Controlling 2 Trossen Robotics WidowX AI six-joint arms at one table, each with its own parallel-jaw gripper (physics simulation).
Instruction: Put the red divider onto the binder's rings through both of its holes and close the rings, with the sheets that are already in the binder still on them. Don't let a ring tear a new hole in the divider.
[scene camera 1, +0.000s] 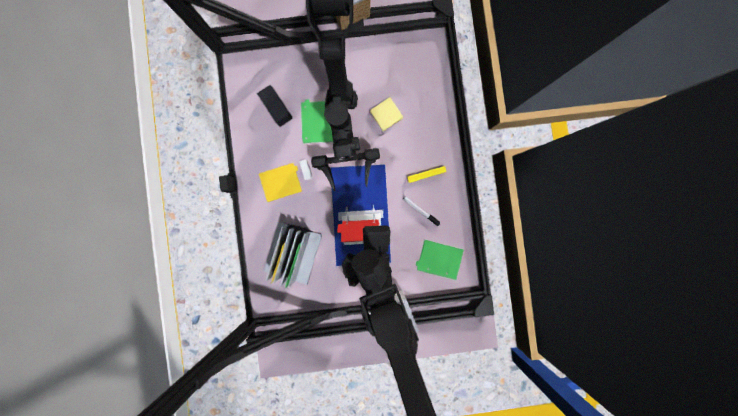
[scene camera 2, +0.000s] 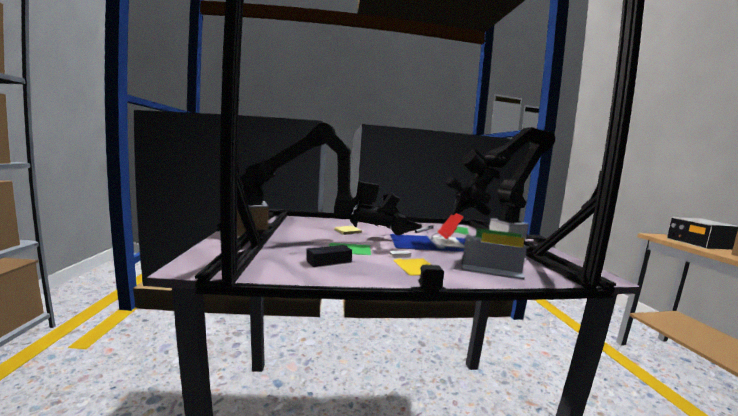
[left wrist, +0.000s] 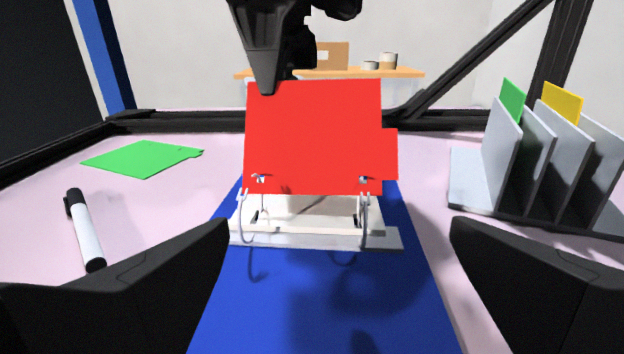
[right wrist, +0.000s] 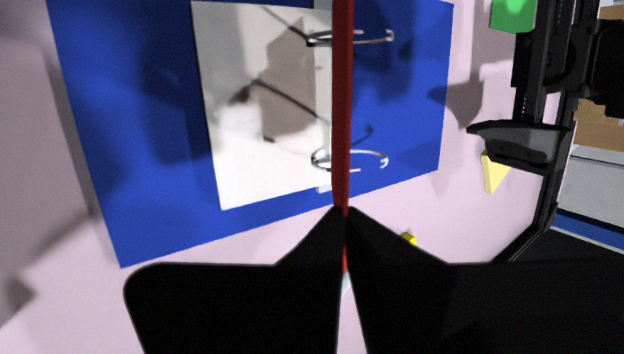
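Where they show: left gripper, fingertip midpoint: (scene camera 1: 350, 188) (scene camera 2: 417, 223) (left wrist: 339, 227) (right wrist: 477, 65); right gripper, fingertip midpoint: (scene camera 2: 453, 215) (left wrist: 267, 96) (right wrist: 342, 217); left arm's base, origin of the base link: (scene camera 2: 251, 203); right arm's base, origin of the base link: (scene camera 2: 509, 221).
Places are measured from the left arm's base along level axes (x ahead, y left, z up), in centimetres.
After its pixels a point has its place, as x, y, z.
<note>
The red divider (scene camera 1: 353, 230) @(61.3, -30.3, -2.8) (scene camera 2: 450, 225) @(61.7, -29.2, -3.0) (left wrist: 315, 130) @(62.2, -28.8, -2.5) (right wrist: 342, 100) @(63.6, -29.8, -0.2) is tilted up over the open binder (scene camera 1: 361, 193) @(52.5, -23.3, -9.6) (scene camera 2: 407, 241) @(48.7, -23.0, -9.6) (left wrist: 325, 300) @(52.5, -25.8, -9.6) (right wrist: 420, 130) @(49.5, -18.7, -9.6), holes at its lower edge. My right gripper (left wrist: 267, 96) @(65.5, -25.8, -0.2) (right wrist: 342, 217) @(65.5, -25.8, -0.2) is shut on its upper corner; its fingertips are hidden in scene camera 1. Both rings (left wrist: 241, 220) @(60.9, -22.1, -8.6) (left wrist: 364, 225) @(54.2, -29.1, -6.2) (right wrist: 320, 162) are open. Short ring tips show at both divider holes, and on the divider's far side in the right wrist view. White sheets (left wrist: 320, 206) @(60.8, -28.7, -8.7) (right wrist: 220, 100) @(65.4, -30.5, -9.0) lie on the rings' back halves. My left gripper (scene camera 1: 349, 184) @(50.4, -25.5, -2.7) (left wrist: 339, 227) @(50.4, -25.5, -2.7) is open and empty in front of the rings.
A file rack (scene camera 1: 311, 258) @(63.1, -46.4, -9.3) (left wrist: 505, 160) @(56.6, -43.6, -5.1) with dividers stands beside the binder. A marker (scene camera 1: 421, 210) @(65.9, -9.4, -8.7) (left wrist: 86, 232) @(63.4, -10.7, -8.7), a yellow bar (scene camera 1: 426, 174) @(56.8, -2.8, -8.6), a green divider (scene camera 1: 439, 259) @(82.1, -11.4, -9.7) (left wrist: 142, 159) @(81.0, -11.3, -9.7), a yellow divider (scene camera 1: 280, 182) @(37.6, -44.0, -9.7), a white block (scene camera 1: 305, 169) @(37.9, -35.1, -8.7) and a black block (scene camera 1: 274, 105) @(16.9, -34.1, -6.5) lie around it.
</note>
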